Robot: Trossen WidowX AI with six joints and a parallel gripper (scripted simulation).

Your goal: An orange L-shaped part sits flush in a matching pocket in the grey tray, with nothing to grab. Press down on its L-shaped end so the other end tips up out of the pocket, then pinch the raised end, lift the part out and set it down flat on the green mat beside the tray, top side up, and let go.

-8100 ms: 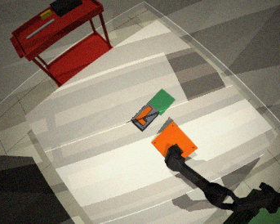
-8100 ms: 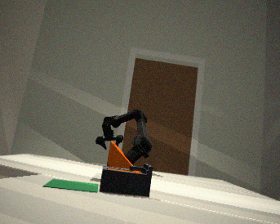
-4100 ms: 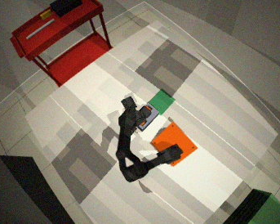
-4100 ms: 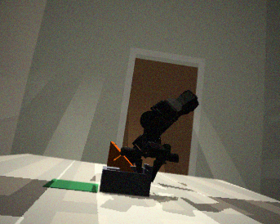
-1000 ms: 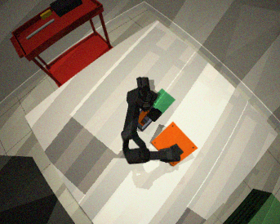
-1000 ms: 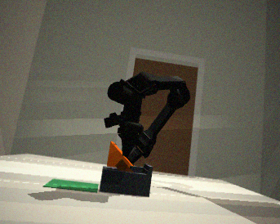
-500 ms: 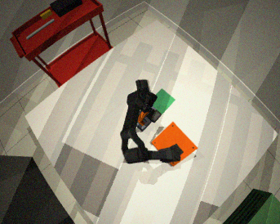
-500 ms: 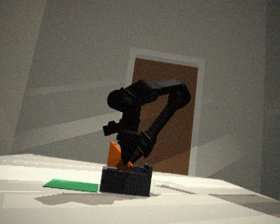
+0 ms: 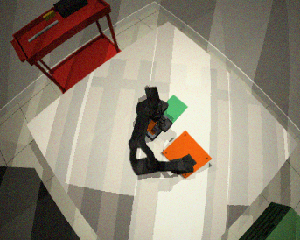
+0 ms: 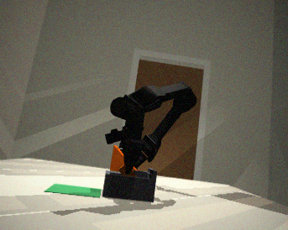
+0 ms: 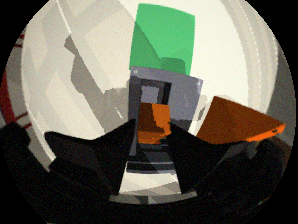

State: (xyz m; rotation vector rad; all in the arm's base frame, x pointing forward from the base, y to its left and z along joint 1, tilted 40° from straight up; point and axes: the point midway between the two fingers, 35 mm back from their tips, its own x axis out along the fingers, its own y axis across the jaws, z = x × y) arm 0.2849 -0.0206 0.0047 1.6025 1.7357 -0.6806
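My gripper tip is 14 cm to the left of the green mat and 8 cm above it. The rest, counted from my gripper tip: orange L-shaped part: 3 cm to the left, 3 cm below, 2 cm behind.
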